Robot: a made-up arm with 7 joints.
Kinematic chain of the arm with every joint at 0, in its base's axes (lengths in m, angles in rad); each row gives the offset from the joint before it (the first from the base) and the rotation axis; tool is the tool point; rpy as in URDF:
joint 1: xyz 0 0.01 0.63 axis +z
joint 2: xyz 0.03 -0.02 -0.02 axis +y
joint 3: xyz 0 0.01 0.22 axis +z
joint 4: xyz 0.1 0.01 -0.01 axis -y
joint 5: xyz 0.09 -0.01 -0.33 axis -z
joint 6: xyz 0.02 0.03 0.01 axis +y
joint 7: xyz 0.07 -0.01 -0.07 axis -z
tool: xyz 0 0 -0.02 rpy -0.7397 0.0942 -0.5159
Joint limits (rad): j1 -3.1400..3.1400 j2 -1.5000..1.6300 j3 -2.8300..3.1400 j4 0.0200..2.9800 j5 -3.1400..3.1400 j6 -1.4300..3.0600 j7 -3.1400..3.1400
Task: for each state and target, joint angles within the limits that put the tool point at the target. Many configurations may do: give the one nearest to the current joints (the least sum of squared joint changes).
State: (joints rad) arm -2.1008 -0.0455 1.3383 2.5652 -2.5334 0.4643 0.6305
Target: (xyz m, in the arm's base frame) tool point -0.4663 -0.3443 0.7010
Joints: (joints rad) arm -3.0061 0.3711 0.5891 1.6811 -2.7120 0.0426 0.6305
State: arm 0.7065 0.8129 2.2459 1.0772 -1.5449 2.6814 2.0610
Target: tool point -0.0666 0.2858 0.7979
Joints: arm 0.3309 1.0149 2.2690 0.8662 -1.4335 2.9243 2.0610
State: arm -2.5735 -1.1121 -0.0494 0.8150 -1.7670 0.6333 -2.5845
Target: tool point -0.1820 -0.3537 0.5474
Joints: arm -2.2822 -0.2353 0.2364 0.4753 -1.7526 0.5631 -2.5845
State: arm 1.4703 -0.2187 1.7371 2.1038 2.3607 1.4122 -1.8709
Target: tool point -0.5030 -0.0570 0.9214
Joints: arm 1.3426 -0.2768 1.7356 1.5691 2.2925 1.4902 -1.8709
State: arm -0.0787 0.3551 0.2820 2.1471 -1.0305 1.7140 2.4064
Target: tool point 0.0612 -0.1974 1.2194
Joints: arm -0.5038 -0.2771 -0.3108 2.4581 -1.1871 1.4356 2.4064
